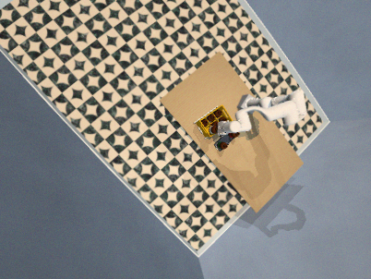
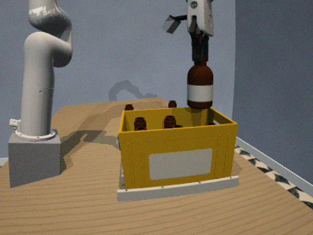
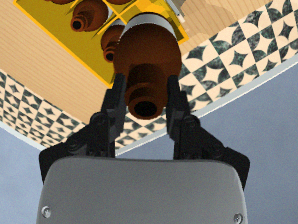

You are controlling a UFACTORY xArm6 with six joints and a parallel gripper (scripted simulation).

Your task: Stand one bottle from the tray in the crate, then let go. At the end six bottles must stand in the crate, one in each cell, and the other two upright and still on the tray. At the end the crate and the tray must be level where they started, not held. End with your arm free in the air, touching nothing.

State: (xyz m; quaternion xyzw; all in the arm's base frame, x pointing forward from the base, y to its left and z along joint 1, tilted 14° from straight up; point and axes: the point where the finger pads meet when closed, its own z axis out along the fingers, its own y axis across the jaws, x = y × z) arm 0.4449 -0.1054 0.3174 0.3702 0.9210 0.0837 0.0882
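The yellow crate lies 90 mm behind my hand, 40 mm to the right of it and 250 mm below it. From my hand the other things lie so: grey tray 110 mm behind, 210 mm to the left, 320 mm below.
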